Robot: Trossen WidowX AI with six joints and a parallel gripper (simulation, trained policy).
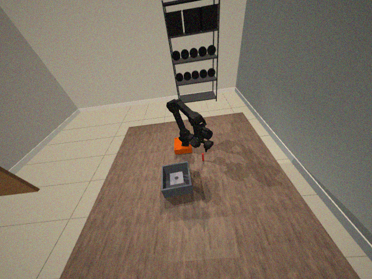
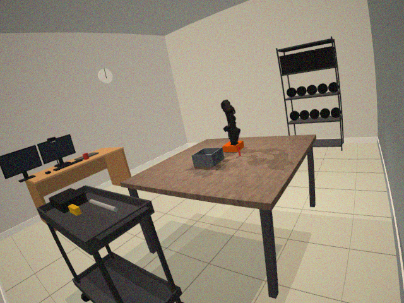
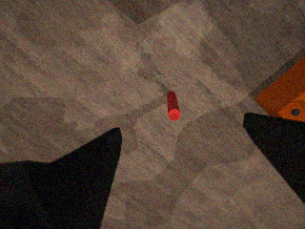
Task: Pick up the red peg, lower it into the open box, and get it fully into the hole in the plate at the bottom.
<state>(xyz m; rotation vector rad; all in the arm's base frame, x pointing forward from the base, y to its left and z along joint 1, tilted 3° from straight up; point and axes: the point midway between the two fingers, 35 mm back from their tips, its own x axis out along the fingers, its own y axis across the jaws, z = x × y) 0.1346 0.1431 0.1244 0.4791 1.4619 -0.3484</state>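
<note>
Now: the red peg 1 cm behind my gripper tip, 1 cm to the left of it and 10 cm below it. Round my gripper tip: grey box (19 cm ahead, 15 cm to the right, 11 cm below).
</note>
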